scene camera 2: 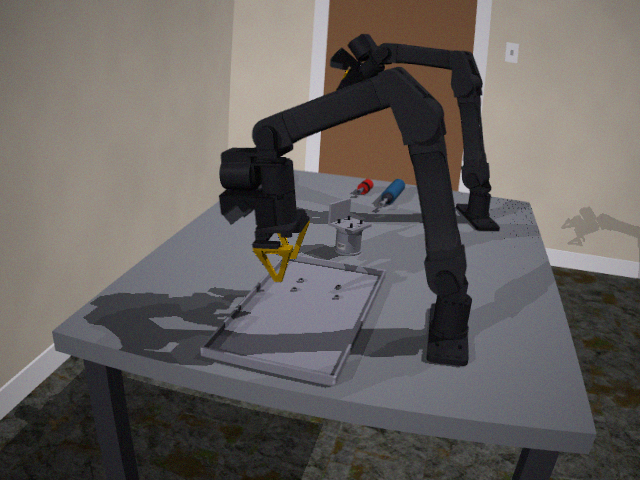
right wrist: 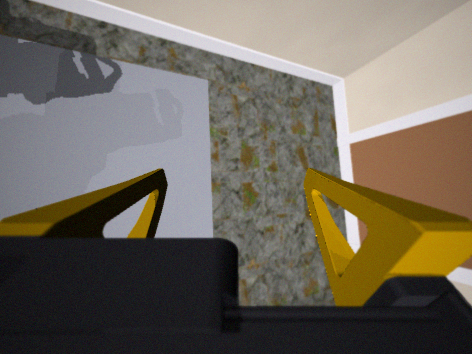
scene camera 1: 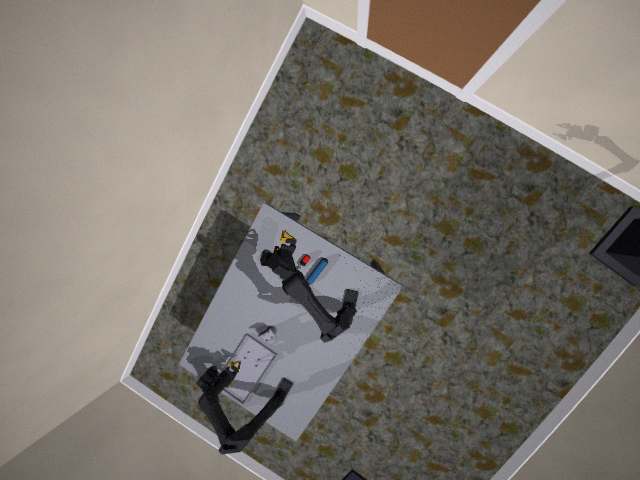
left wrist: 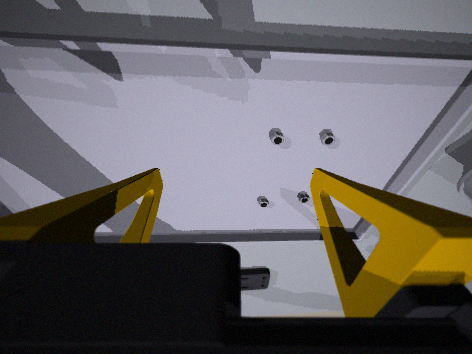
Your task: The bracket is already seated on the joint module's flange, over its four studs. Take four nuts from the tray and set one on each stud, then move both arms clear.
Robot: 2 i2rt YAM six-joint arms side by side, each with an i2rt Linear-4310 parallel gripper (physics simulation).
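Places are measured from the left arm's base along level axes (x ahead, y left, z up), in metres.
Where they show: left gripper, between the fingertips: (scene camera 2: 285,269) (scene camera 1: 236,367) (left wrist: 236,176); right gripper, between the fingertips: (right wrist: 235,176) (scene camera 1: 280,238); left arm's base, origin of its link: (scene camera 2: 447,334) (scene camera 1: 281,392); right arm's base, origin of its link: (scene camera 2: 476,218) (scene camera 1: 348,306).
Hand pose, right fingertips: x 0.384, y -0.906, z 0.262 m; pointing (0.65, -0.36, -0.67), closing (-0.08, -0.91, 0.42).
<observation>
Things, the pixels of their top centre, and the offset from my right fingertips. Level surfaces: height alone.
- tray, centre of its top: (left wrist: 200,182) (scene camera 2: 305,304) (scene camera 1: 244,370) 0.122 m back, 0.894 m left, 0.246 m down
- red-handled tool, centre of its top: (scene camera 2: 364,182) (scene camera 1: 302,263) 0.124 m back, 0.113 m left, 0.228 m down
- blue-handled screwdriver, centre of its top: (scene camera 2: 391,187) (scene camera 1: 312,276) 0.210 m back, 0.149 m left, 0.221 m down
- table, height of its surface: 0.262 m down
The tray (scene camera 1: 262,344) (scene camera 2: 268,369) (left wrist: 280,235) holds several loose nuts. One pair, a nut (scene camera 2: 300,280) and another nut (scene camera 2: 293,289), lies left of a second pair, a nut (scene camera 2: 338,287) and a nut (scene camera 2: 336,297). My left gripper (scene camera 1: 232,373) (scene camera 2: 285,269) (left wrist: 236,176) is open and empty, pointing down above the tray; in its wrist view the nuts lie beyond and between the fingertips, right of centre. The joint module (scene camera 1: 267,333) (scene camera 2: 348,241) stands past the tray, with the bracket (scene camera 2: 339,210) on top and bare studs protruding. My right gripper (scene camera 1: 282,242) (scene camera 2: 345,74) (right wrist: 235,176) is open and empty, high over the table's far end.
A red-handled tool (scene camera 1: 305,259) (scene camera 2: 366,186) and a blue-handled screwdriver (scene camera 1: 317,270) (scene camera 2: 392,191) lie on the table (scene camera 1: 222,310) (scene camera 2: 155,258) beyond the module. The left arm's base (scene camera 2: 448,341) stands right of the tray in scene camera 2. The tray has low raised walls.
</observation>
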